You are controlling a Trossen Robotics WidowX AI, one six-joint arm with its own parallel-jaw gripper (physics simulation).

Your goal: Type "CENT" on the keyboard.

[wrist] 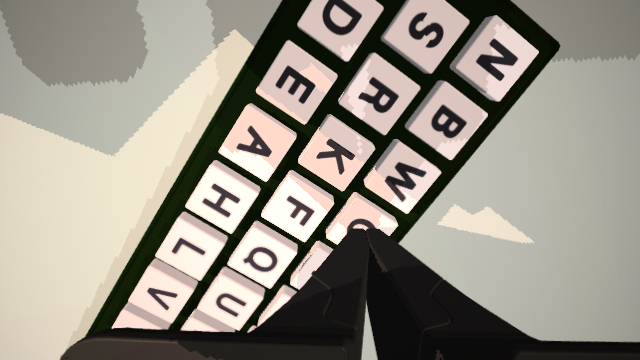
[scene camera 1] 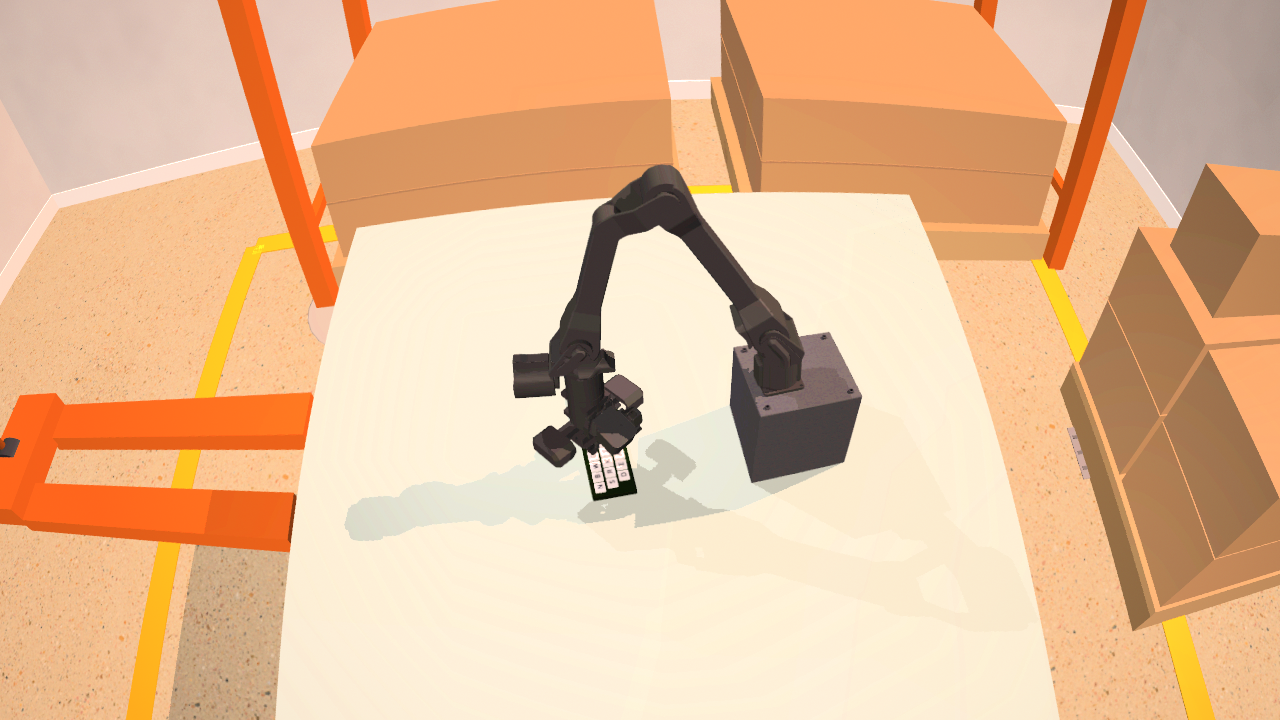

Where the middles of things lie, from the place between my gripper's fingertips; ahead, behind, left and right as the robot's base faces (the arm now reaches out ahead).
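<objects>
The keyboard (scene camera 1: pixel 612 476) is 30 mm to the right of my hand, 20 mm behind it and 20 mm below it. As for the key (wrist: pixel 358 212), my gripper's 10 mm above it.
</objects>
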